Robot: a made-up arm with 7 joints. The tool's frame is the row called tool. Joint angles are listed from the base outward.
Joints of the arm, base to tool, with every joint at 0 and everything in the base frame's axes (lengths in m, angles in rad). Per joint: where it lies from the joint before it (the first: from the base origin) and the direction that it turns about. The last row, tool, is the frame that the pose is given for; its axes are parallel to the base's.
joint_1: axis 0 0 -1 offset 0 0 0.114
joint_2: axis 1 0 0 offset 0.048 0.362 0.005
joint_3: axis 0 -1 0 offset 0.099 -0.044 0.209
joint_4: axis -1 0 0 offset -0.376 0.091 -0.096
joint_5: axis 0 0 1 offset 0.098 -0.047 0.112
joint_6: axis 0 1 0 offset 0.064 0.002 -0.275
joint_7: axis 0 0 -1 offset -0.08 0.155 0.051
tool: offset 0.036 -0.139 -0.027
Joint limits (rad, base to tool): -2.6..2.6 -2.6..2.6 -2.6..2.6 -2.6..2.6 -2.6..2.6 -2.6..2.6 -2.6..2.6
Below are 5 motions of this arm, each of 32 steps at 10 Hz.
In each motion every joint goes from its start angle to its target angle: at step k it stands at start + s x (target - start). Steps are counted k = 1, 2, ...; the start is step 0. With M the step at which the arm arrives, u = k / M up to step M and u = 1 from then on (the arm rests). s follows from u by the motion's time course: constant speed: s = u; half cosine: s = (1 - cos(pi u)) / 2; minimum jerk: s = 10 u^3 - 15 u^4 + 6 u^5.
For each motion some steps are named. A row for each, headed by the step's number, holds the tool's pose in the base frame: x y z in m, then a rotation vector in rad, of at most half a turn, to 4 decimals.
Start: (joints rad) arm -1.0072 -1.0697 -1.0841 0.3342 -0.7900 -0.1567 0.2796
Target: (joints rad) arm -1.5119 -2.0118 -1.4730 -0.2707 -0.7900 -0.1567 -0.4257
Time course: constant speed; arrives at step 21
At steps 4, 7, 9, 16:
4: -0.7042 0.1583 0.2518 -1.6185 -0.6400 -0.3642
7: -0.7294 0.1259 0.2023 -1.6199 -0.6407 -0.3949
9: -0.7411 0.1008 0.1667 -1.6083 -0.6450 -0.4173
16: -0.7430 -0.0012 0.0330 -1.4906 -0.6881 -0.4837

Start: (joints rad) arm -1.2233 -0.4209 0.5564 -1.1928 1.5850 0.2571 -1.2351
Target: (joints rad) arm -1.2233 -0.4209 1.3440 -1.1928 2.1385 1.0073 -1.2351
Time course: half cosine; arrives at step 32
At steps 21, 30, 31, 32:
21: -0.3967 0.2473 -0.2271 1.0910 0.8999 -1.1735
30: -0.3472 0.3678 -0.2358 1.4648 1.0103 -0.9290
31: -0.3459 0.3713 -0.2355 1.4751 1.0140 -0.9218
32: -0.3455 0.3725 -0.2354 1.4785 1.0152 -0.9194

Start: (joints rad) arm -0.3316 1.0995 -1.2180 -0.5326 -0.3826 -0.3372 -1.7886
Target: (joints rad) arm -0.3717 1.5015 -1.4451 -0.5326 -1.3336 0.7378 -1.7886
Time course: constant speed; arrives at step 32
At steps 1, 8, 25, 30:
1: -0.0968 0.2119 0.4178 1.8966 0.2767 1.4869
8: -0.1137 0.2000 0.3605 2.0869 0.6846 1.3831
25: -0.1799 0.1331 0.2289 2.3052 1.6723 0.8383
30: -0.1988 0.1041 0.1924 2.2841 1.9294 0.6030

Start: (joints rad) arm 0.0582 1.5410 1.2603 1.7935 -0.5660 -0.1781 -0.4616
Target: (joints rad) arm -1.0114 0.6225 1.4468 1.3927 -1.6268 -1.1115 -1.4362
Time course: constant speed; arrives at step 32
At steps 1, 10, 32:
1: 0.1197 0.3297 0.0445 -0.4469 0.0051 -1.3664
10: 0.0405 0.3140 0.0703 -0.7983 -0.3135 -1.1519
32: -0.1428 0.2333 0.1618 -1.1082 -0.7186 -0.9733

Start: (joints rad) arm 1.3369 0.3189 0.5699 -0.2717 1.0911 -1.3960 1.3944
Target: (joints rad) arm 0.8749 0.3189 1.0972 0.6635 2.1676 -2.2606 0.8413
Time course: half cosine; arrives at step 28
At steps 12, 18, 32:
12: 0.5599 0.0051 -0.2073 0.7846 -1.8199 0.0162
18: 0.5156 -0.0046 -0.2066 0.7475 -1.5604 0.4791
32: 0.4701 0.0090 -0.2025 0.8085 -1.3537 0.7225

